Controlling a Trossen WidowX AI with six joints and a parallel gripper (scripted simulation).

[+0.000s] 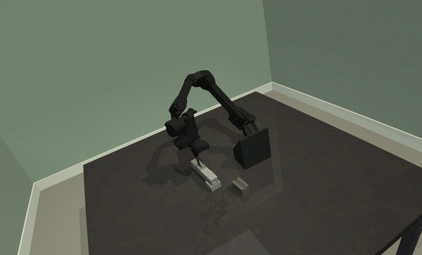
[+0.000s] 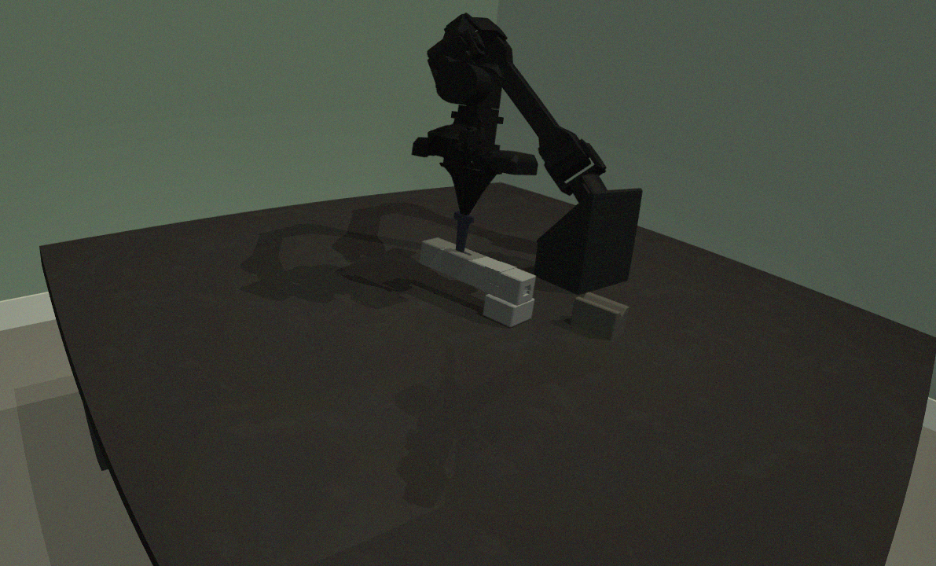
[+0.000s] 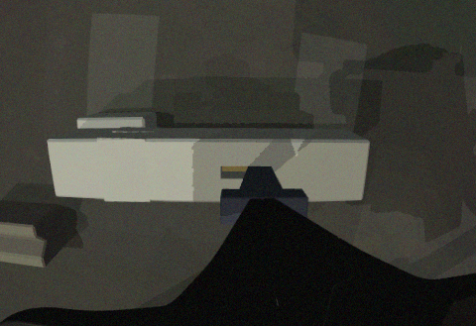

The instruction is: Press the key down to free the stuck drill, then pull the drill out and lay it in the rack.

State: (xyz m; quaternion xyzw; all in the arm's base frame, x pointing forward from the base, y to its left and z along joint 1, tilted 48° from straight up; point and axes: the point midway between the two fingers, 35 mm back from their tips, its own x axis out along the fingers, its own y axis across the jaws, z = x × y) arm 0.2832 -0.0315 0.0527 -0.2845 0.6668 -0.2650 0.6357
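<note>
My gripper tip is 3 cm above the dark blue t-shaped peg. Round my gripper tip: rack block: 19 cm to the left, 11 cm below, 9 cm behind; then pale housing: 8 cm below, 3 cm to the left, 1 cm behind.
</note>
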